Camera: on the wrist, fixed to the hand. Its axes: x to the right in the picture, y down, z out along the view.
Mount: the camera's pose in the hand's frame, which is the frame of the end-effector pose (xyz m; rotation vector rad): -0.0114 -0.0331 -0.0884 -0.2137 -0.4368 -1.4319
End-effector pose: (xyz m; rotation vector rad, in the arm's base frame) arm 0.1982 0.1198 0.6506 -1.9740 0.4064 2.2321
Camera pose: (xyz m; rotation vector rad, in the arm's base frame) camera 0.2930 0.1269 0.6488 -1.0280 -1.0005 1.5477
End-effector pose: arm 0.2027 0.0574 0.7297 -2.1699 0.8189 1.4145
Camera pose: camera 0.2808 0.0290 0.7759 -1.6664 -0.9424 1.0223
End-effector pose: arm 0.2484 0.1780 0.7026 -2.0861 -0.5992 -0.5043
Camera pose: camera 0.2086 0.1176 0.7643 -1.6275 -2.3894 -0.8815
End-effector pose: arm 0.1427 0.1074 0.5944 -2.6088 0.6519 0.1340
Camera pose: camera 0.1469 0.0991 0.6890 -2.4511 -1.4110 0.2895
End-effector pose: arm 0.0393 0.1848 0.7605 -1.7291 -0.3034 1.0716
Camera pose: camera 0.1104 0.1361 0.8008 -0.9466 -1.6550 0.2809
